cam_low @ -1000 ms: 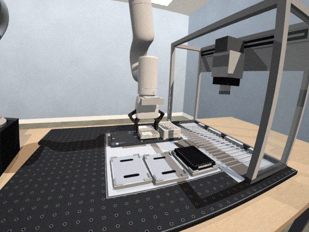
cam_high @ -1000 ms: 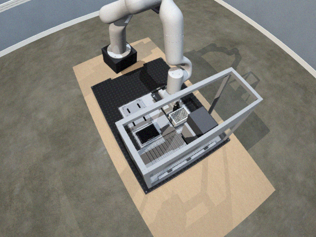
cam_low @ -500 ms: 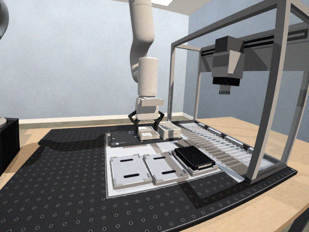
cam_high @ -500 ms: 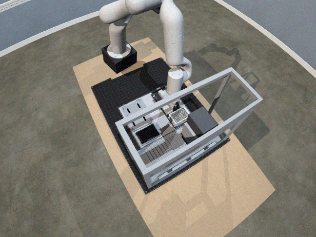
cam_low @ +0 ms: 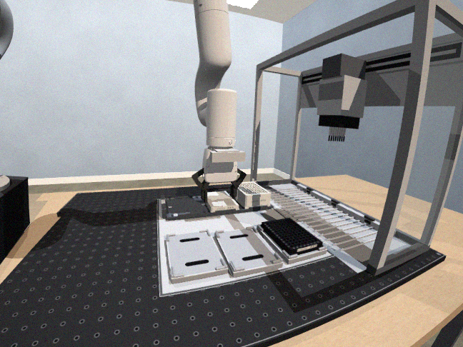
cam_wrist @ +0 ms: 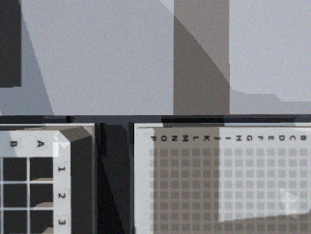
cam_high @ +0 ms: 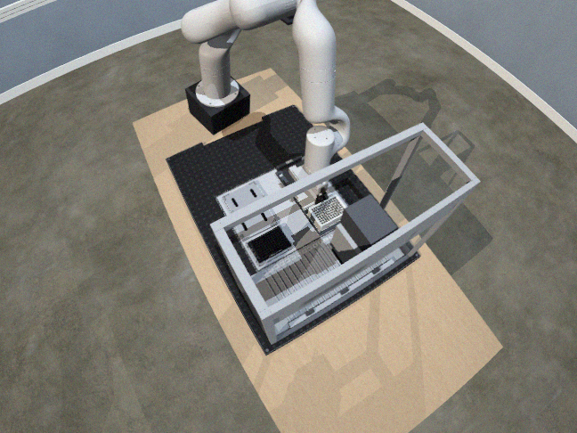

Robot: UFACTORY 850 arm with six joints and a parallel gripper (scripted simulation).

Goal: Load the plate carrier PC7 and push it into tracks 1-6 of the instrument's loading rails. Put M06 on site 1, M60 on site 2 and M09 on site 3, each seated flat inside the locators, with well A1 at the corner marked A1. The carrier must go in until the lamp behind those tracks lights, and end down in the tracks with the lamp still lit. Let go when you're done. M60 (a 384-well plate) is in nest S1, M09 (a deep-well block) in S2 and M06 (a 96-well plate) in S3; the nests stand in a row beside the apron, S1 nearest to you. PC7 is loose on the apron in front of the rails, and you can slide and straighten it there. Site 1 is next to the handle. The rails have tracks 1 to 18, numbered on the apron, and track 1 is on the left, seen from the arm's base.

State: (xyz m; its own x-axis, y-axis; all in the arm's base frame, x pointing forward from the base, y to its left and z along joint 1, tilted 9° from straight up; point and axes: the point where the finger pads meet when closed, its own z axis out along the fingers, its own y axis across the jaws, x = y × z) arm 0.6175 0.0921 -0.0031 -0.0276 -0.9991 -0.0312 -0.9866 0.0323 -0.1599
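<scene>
Right now my hand is 1 cm past the dark carrier PC7 and 1 cm above it. The rest, counted from my hand: nest S1: 22 cm to the right, 13 cm behind, 2 cm below; white 96-well plate: 10 cm ahead; nest S2: 24 cm to the right, 2 cm below, 2 cm behind.
</scene>
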